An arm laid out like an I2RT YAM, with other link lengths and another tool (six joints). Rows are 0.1 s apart.
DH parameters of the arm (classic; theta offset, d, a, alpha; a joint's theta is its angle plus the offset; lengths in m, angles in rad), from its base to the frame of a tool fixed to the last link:
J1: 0 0.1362 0.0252 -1.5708
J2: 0 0 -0.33 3.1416
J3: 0.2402 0 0.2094 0
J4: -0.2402 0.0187 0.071 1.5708
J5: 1.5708 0.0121 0 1.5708
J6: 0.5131 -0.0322 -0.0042 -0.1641
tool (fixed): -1.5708 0.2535 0 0
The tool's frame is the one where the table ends.
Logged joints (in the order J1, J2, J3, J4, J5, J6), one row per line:
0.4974 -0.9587 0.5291 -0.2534 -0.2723 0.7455
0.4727 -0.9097 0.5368 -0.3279 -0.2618 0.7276
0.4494 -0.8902 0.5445 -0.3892 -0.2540 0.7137
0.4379 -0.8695 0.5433 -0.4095 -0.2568 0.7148
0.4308 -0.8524 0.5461 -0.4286 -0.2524 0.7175
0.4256 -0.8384 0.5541 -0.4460 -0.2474 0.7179
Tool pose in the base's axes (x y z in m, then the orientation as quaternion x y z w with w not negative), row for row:
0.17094 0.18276 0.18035 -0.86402 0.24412 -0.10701 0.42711
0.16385 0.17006 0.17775 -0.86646 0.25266 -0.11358 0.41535
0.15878 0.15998 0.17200 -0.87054 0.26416 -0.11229 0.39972
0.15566 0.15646 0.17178 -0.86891 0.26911 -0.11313 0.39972
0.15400 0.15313 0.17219 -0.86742 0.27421 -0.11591 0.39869
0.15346 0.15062 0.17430 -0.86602 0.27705 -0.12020 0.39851
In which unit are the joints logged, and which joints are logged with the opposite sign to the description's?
The joints are logged in radians. Opposite sign: J2.
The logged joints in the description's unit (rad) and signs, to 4 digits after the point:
0.4974 0.9587 0.5291 -0.2534 -0.2723 0.7455
0.4727 0.9097 0.5368 -0.3279 -0.2618 0.7276
0.4494 0.8902 0.5445 -0.3892 -0.2540 0.7137
0.4379 0.8695 0.5433 -0.4095 -0.2568 0.7148
0.4308 0.8524 0.5461 -0.4286 -0.2524 0.7175
0.4256 0.8384 0.5541 -0.4460 -0.2474 0.7179

